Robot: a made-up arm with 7 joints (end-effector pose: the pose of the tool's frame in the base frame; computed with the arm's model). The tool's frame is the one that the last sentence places.
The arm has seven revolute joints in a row. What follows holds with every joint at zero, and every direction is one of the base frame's.
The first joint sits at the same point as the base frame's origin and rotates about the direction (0, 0.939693, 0.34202).
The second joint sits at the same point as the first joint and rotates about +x.
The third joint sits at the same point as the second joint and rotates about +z.
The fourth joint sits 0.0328 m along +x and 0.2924 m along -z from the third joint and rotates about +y.
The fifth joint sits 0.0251 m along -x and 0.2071 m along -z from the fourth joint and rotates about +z.
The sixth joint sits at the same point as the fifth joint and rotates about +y.
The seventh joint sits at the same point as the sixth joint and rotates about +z.
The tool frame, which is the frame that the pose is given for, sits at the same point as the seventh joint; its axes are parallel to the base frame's.
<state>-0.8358 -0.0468 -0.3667 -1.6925 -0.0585 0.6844 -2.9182</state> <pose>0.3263 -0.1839 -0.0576 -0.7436 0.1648 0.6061 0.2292</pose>
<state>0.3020 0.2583 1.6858 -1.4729 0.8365 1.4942 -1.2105</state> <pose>-0.1322 0.3050 -0.2436 0.1038 -0.2971 0.2312 0.9206</pose>
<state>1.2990 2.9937 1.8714 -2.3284 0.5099 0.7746 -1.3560</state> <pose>0.2145 -0.1243 0.0840 -0.4914 0.3709 0.7046 0.3528</pose>
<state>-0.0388 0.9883 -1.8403 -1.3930 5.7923 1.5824 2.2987</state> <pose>-0.0456 0.1730 -0.3835 0.4140 -0.3388 0.0562 0.8430</pose>
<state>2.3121 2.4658 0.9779 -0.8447 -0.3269 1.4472 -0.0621</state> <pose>0.1967 0.3970 -0.1850 0.7691 0.4280 -0.4371 0.1852</pose>
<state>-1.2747 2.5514 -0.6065 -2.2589 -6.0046 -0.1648 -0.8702</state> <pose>0.0401 0.1456 0.2308 -0.7446 0.1853 0.6160 0.1782</pose>
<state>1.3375 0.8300 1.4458 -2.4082 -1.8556 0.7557 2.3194</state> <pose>-0.0436 0.2365 0.0491 0.5520 -0.7558 -0.2855 0.2063</pose>
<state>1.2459 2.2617 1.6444 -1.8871 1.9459 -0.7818 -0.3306</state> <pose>0.2858 0.1091 0.1618 -0.1724 -0.9222 -0.2235 0.2643</pose>
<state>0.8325 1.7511 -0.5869 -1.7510 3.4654 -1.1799 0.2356</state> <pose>0.0030 0.3302 -0.1657 0.3722 -0.4150 0.7657 0.3210</pose>
